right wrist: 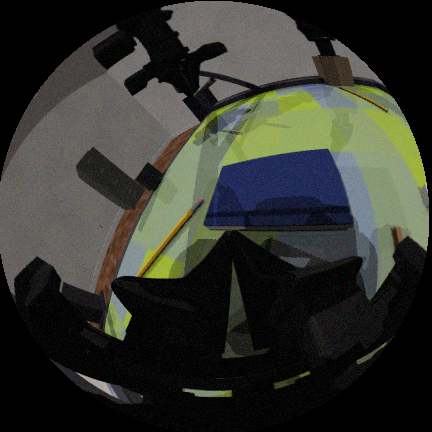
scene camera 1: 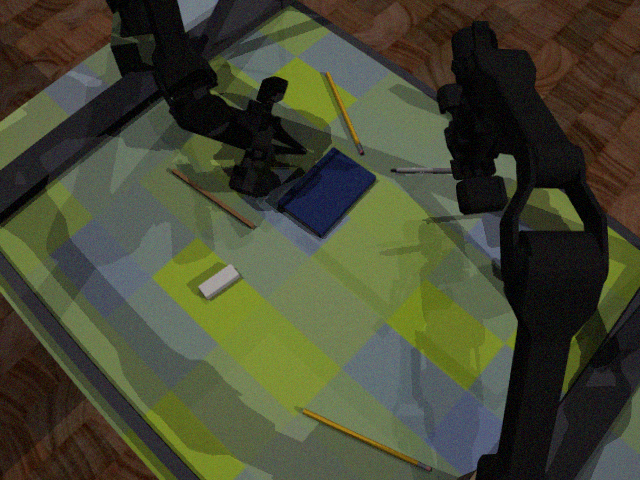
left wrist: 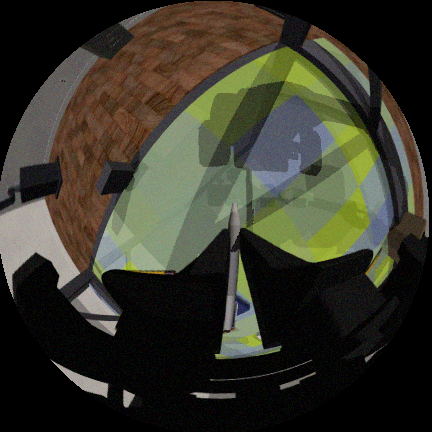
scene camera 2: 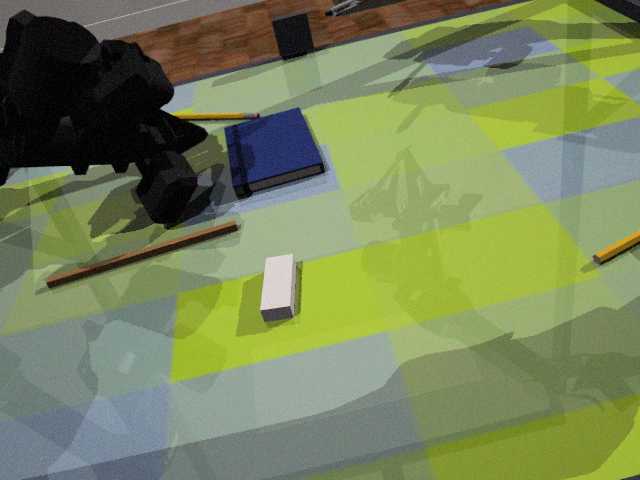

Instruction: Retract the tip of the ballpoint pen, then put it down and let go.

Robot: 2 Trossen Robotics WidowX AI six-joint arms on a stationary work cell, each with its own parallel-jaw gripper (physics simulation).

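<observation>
The slim grey-white ballpoint pen is held above the mat by my left gripper, which is shut on it. In the left wrist view its tapered end points up past the fingertips, and its other end lies back between the fingers. In scene camera 1 its dark end points left, and the left arm hides the rest. My right gripper is shut and empty, low beside the blue notebook and apart from the pen. Whether the pen's point is out or in is too small to tell.
The blue notebook lies between the arms. A yellow pencil, another yellow pencil, a brown stick and a white eraser lie on the checkered mat.
</observation>
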